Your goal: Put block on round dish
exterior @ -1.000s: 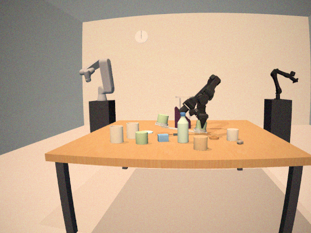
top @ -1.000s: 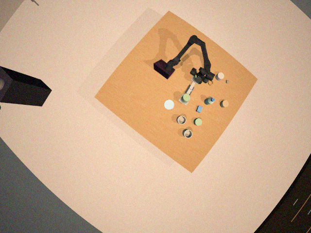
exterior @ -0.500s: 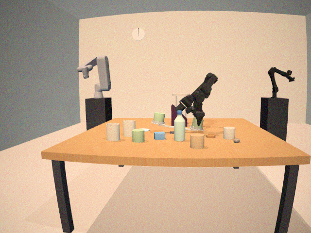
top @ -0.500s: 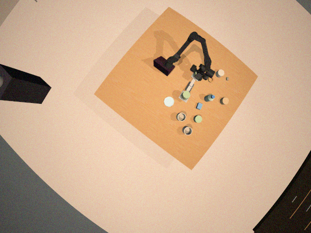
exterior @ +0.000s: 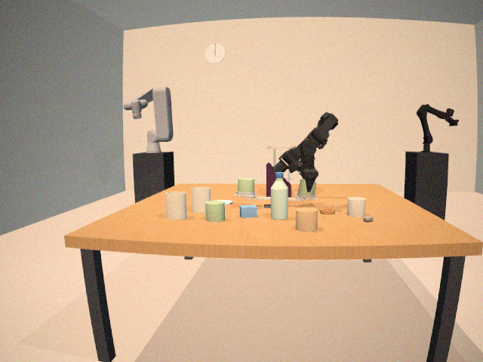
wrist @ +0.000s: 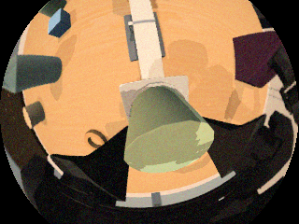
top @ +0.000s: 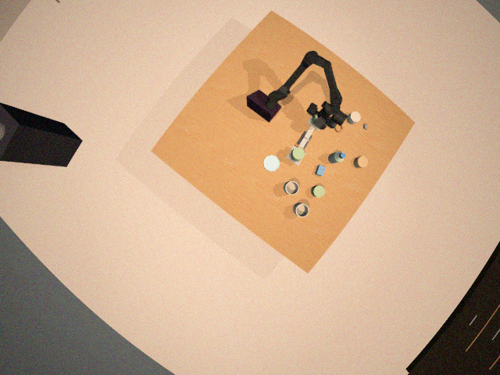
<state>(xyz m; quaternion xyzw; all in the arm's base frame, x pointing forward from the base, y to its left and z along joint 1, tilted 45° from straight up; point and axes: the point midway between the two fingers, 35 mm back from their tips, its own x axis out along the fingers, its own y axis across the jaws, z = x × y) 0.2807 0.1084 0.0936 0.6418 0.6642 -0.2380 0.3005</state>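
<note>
My gripper tip is 1 cm above the pale green block. The rest, counted from my gripper tip: bottle 23 cm ahead, 12 cm to the right, 5 cm above; then grey piece 28 cm ahead, 20 cm to the left, 6 cm below; then blue block 23 cm to the right, 21 cm ahead, 5 cm below.
</note>
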